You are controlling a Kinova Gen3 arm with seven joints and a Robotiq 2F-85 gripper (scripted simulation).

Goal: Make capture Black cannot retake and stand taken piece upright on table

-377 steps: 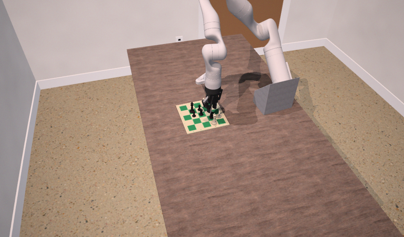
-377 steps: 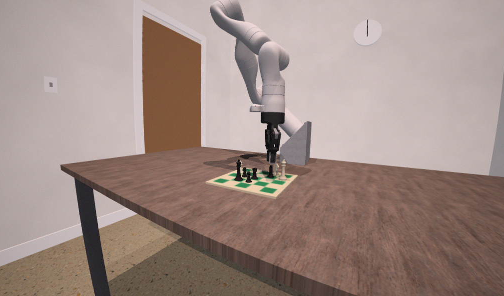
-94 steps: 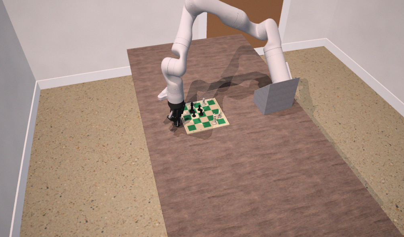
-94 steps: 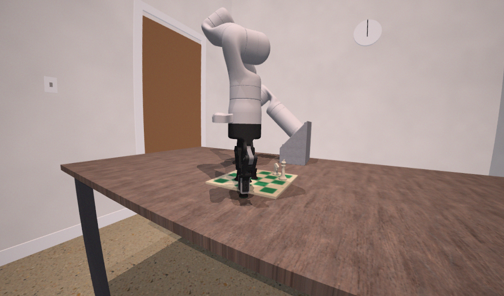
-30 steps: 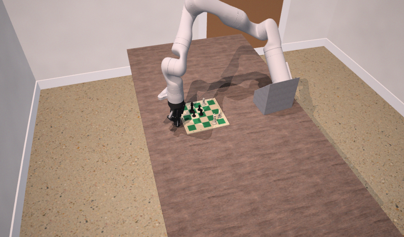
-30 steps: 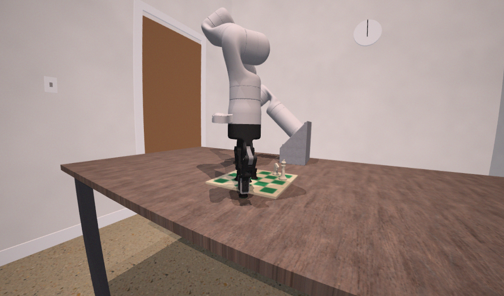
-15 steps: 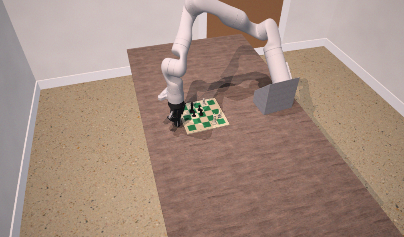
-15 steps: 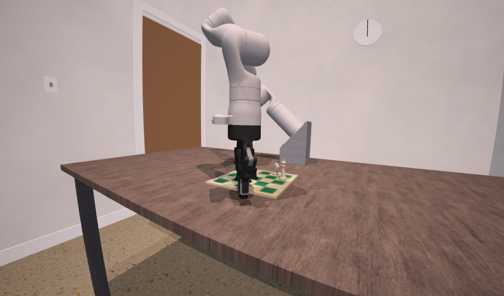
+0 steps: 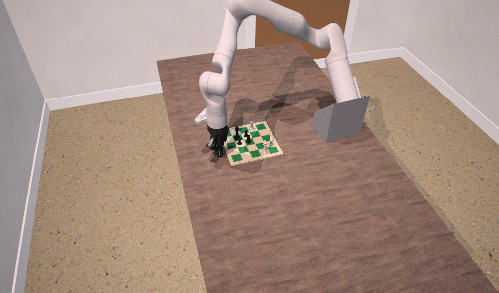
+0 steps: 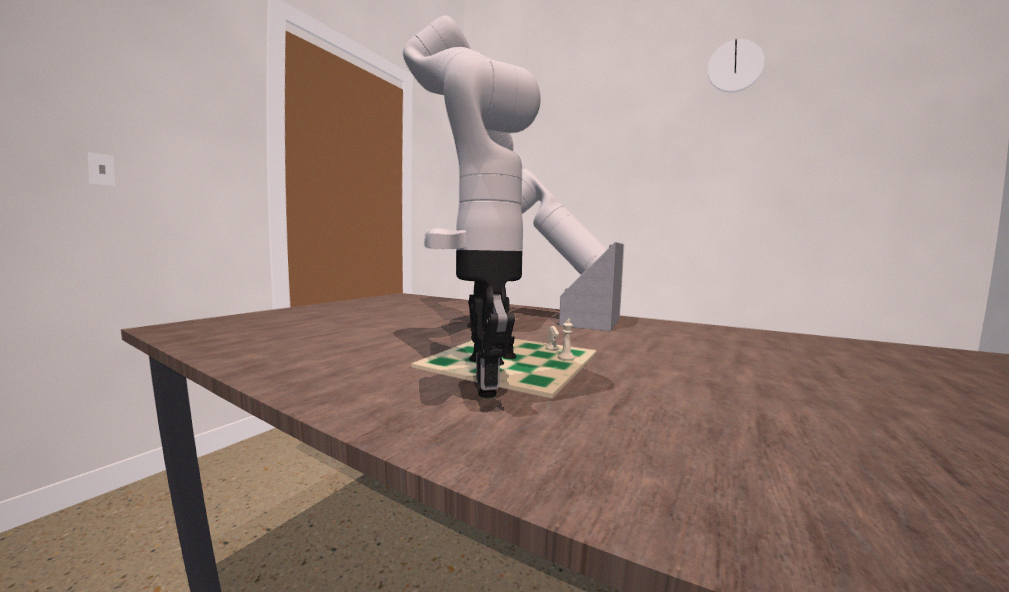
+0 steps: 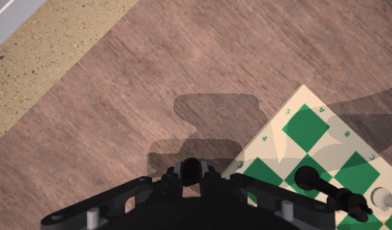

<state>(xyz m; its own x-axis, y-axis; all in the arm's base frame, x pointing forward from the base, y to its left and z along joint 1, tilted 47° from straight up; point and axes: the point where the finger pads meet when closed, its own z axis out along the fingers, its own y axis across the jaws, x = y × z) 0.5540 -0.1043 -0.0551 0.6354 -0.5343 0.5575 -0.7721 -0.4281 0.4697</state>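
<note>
Right now the black king is 10 cm behind my hand, 7 cm to the right of it and 1 cm above it. Round my hand: cream chessboard: 14 cm behind, 3 cm to the right, 3 cm below; white pawn: 18 cm behind, 10 cm to the right.
</note>
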